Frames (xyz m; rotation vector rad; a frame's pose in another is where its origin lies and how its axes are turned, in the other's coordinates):
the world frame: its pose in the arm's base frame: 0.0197 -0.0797 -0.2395 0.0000 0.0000 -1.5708
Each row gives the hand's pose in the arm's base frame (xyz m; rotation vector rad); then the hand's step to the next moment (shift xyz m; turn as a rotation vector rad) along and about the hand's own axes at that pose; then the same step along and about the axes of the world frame.
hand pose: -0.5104 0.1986 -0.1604 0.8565 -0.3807 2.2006
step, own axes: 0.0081 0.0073 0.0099 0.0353 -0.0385 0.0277
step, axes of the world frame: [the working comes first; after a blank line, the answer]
step, axes of the arm's base frame: -0.0049 -0.0057 0.0127 0.0227 0.0314 0.0447

0.0057 -0.0049 0.0127 -0.0314 0.0227 0.0447
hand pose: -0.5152 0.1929 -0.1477 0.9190 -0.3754 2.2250
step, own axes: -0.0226 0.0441 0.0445 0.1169 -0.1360 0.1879
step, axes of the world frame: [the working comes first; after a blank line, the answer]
step, axes of the arm's base frame: 0.0035 -0.0647 0.0154 0.1300 0.0626 0.2160

0.0647 0.0035 0.0154 -0.0626 0.1299 0.2160
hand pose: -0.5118 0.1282 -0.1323 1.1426 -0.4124 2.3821
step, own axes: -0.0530 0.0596 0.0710 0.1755 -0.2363 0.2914
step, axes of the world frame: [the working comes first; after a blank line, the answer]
step, axes of the arm's base frame: 0.0438 -0.0973 -0.0026 0.2180 0.1170 0.3322

0.0973 0.0438 -0.0026 -0.1170 0.2180 0.3322
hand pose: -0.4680 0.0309 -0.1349 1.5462 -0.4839 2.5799
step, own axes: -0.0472 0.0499 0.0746 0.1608 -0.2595 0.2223
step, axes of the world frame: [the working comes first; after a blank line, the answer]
step, axes of the arm's base frame: 0.0735 -0.0670 -0.0197 0.1725 0.1619 0.2943

0.0670 0.0735 -0.0197 -0.1619 0.1725 0.2943
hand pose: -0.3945 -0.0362 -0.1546 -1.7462 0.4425 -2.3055
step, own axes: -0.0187 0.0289 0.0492 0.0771 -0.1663 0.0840
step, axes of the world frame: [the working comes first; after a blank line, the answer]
step, axes of the arm's base frame: 0.0522 -0.0257 -0.0149 0.0614 0.1191 0.1507

0.0257 0.0522 -0.0149 -0.1191 0.0614 0.1507
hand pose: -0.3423 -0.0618 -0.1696 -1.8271 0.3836 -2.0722
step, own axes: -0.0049 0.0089 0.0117 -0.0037 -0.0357 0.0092
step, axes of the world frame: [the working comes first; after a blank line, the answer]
step, axes of the arm's base frame: 0.0128 -0.0056 -0.0066 0.0066 0.0340 0.0130

0.0056 0.0128 -0.0066 -0.0340 0.0066 0.0130
